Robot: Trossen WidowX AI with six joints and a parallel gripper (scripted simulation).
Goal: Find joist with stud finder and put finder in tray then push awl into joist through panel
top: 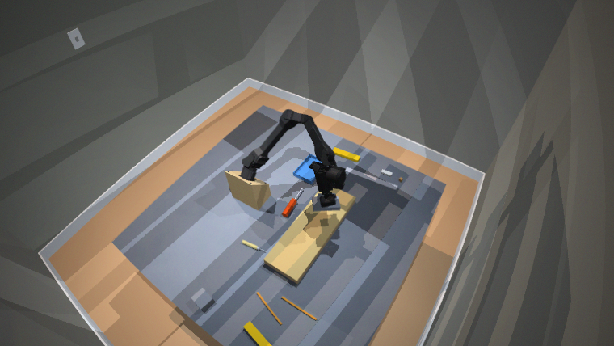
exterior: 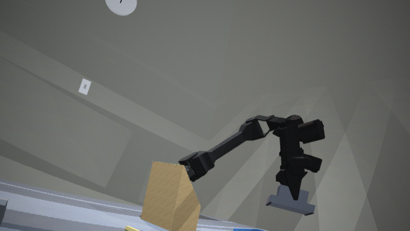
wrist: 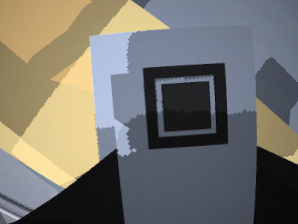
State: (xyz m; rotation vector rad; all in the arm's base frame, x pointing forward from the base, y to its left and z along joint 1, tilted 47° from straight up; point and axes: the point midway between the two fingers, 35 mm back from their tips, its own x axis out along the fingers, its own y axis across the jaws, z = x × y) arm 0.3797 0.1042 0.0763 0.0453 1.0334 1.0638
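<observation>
Now: gripper tip 260 mm past the blue tray, 210 mm to the right of it and 140 mm above it. From my gripper tip the other things lie so: awl: 170 mm behind, 320 mm to the right, 150 mm below; white piece: 90 mm ahead, 440 mm to the left, 150 mm below; grey stud finder: 10 mm to the left, 20 mm above.
</observation>
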